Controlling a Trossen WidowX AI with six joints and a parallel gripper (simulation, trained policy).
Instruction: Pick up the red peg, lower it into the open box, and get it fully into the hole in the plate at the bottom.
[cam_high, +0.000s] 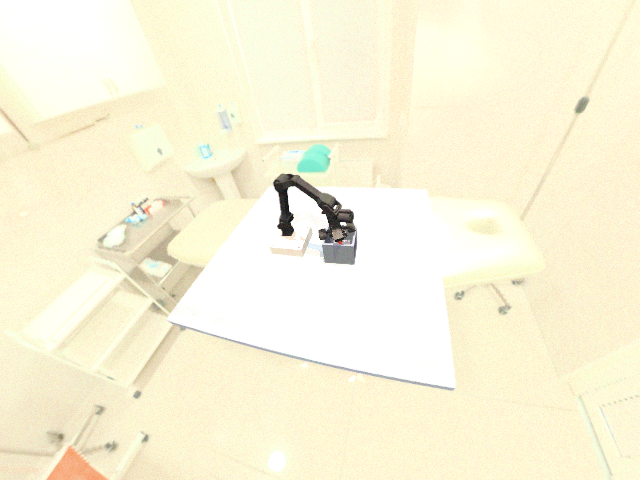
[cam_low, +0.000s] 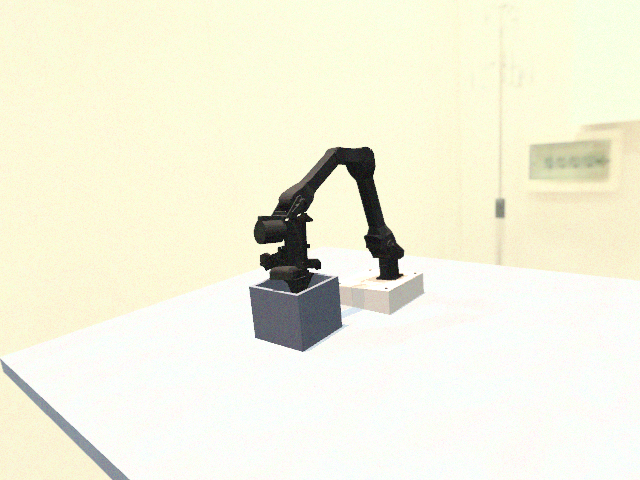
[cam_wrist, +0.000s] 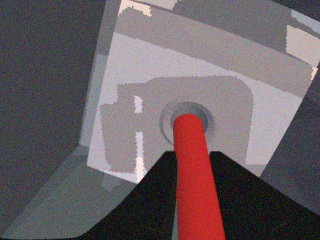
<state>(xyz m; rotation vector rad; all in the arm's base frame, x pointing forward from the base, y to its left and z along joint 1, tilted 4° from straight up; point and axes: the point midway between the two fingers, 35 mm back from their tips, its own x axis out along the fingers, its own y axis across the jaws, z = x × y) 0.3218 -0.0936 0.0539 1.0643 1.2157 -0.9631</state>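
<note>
My gripper tip is now 20 mm below the red peg.
</note>
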